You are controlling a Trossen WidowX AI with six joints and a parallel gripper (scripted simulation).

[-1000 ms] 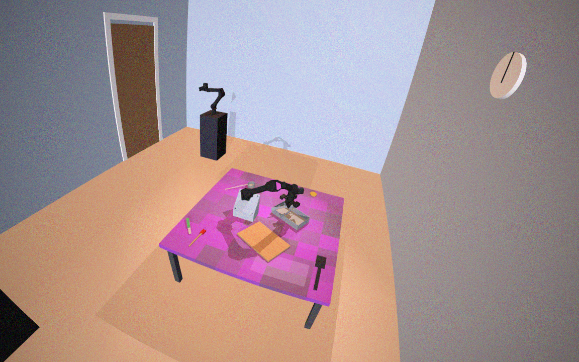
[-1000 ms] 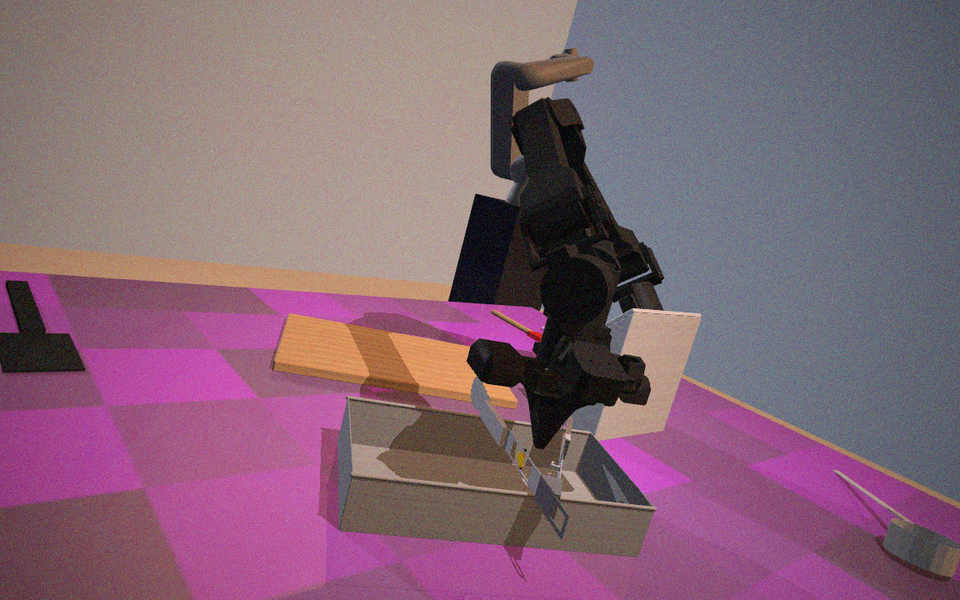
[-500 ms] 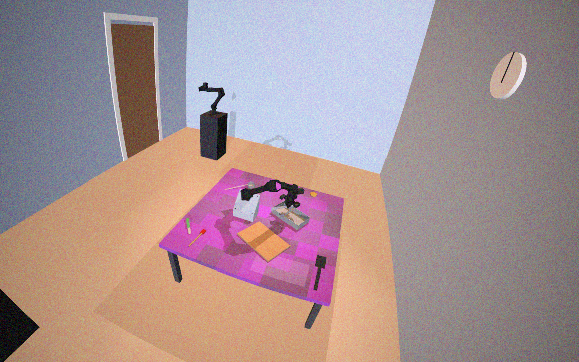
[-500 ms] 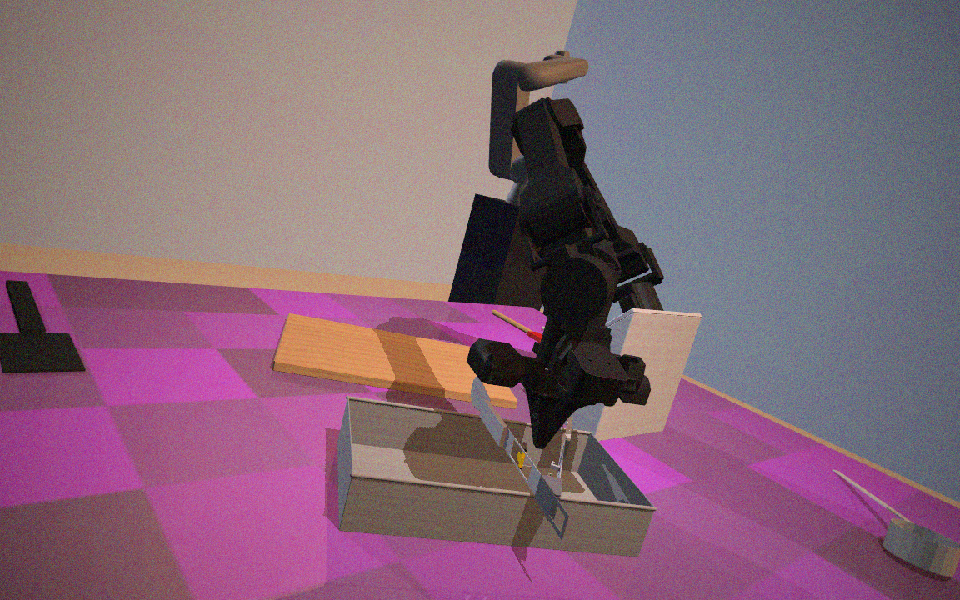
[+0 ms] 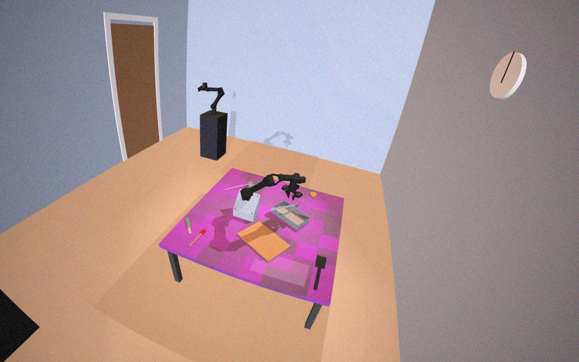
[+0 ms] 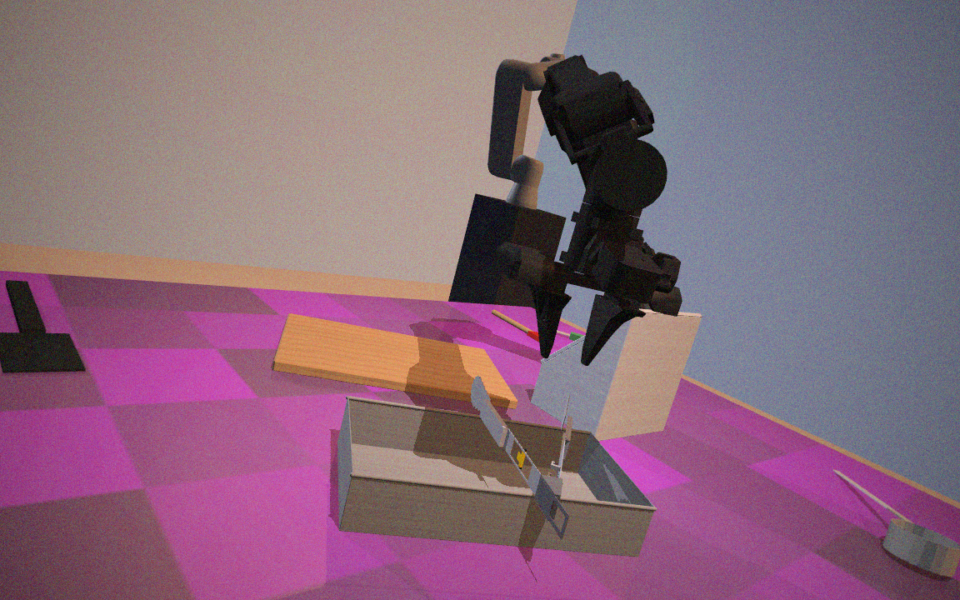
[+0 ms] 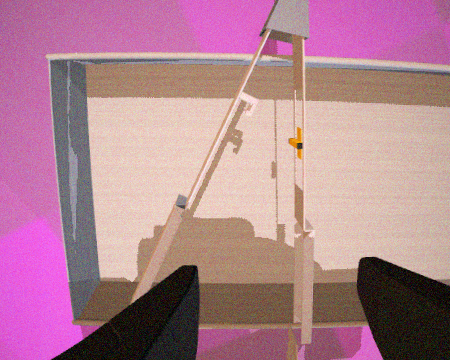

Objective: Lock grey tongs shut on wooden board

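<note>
Right now the lock piece is 30 mm ahead of my gripper tip, 10 mm to the left of it and 100 mm below it. From my gripper tip the other things lie so: wooden board (90 mm behind, 400 mm to the right, 160 mm below); black spatula (380 mm ahead, 530 mm to the right, 170 mm below); roasting tin (30 mm ahead, 30 mm to the right, 140 mm below).
</note>
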